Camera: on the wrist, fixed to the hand. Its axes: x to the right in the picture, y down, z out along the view.
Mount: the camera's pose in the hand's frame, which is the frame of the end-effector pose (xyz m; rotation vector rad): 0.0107 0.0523 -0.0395 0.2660 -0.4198 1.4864
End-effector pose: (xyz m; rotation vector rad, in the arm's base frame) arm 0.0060 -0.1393 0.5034 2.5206 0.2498 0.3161
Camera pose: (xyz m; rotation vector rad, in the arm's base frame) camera 0.0109 -0.1584 0.5668 2.4320 -1.8703 0.2723
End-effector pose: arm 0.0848 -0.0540 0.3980 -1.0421 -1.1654 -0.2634
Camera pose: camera 0.1483 -0.0535 0.3786 -1.4788 -0.4871 1.2808
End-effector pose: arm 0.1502 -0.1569 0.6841 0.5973 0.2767 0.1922
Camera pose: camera 0.1429 -0.0910 0.6809 0.9965 -0.6197 1.4535
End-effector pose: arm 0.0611 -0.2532 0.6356 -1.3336 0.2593 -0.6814
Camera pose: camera 0.0640 -0.2872 0.5786 -0.6849 0.6695 0.7823
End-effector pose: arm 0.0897 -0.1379 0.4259 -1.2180 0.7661 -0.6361
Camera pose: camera 0.0659 -0.1568 0.3669 -0.2701 0.9430 0.7070
